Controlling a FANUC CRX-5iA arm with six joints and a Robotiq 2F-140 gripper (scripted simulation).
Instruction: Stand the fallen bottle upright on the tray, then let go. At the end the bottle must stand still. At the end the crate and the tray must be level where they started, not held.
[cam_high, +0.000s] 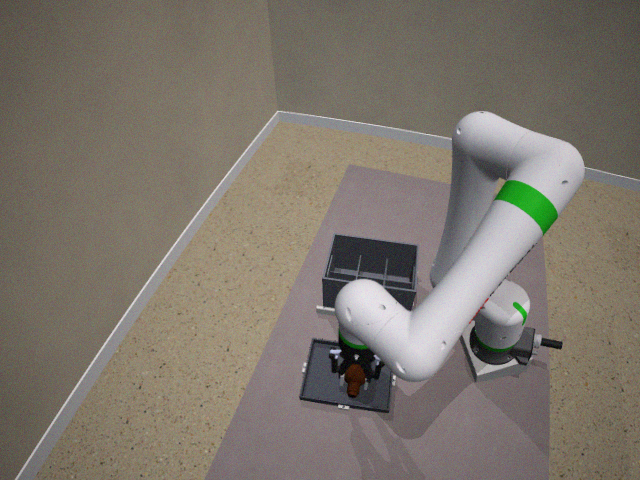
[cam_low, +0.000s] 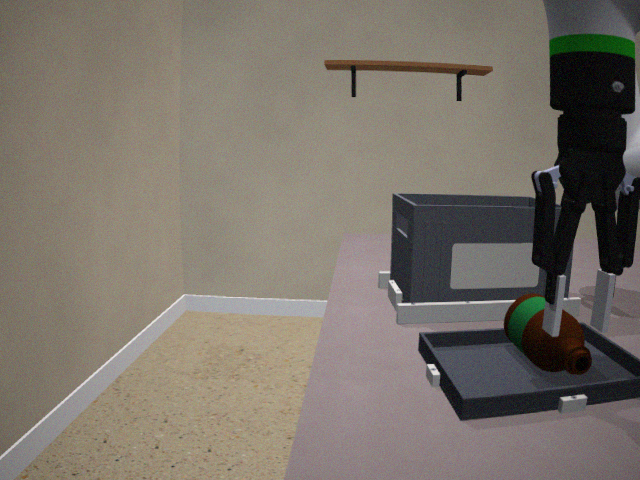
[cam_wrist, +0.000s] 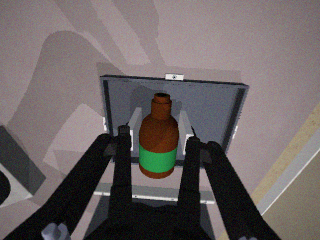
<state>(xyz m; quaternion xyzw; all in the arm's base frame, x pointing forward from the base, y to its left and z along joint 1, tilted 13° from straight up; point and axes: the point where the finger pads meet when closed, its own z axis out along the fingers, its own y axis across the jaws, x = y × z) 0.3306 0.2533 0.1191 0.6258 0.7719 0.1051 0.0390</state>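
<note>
Right now my hand is 1 cm short of the bottle, 5 cm to the left of it and 6 cm above it. From my hand the other things lie so: tray: 3 cm ahead, 4 cm to the right, 9 cm below; then crate: 8 cm ahead, 34 cm to the right, 2 cm below.
</note>
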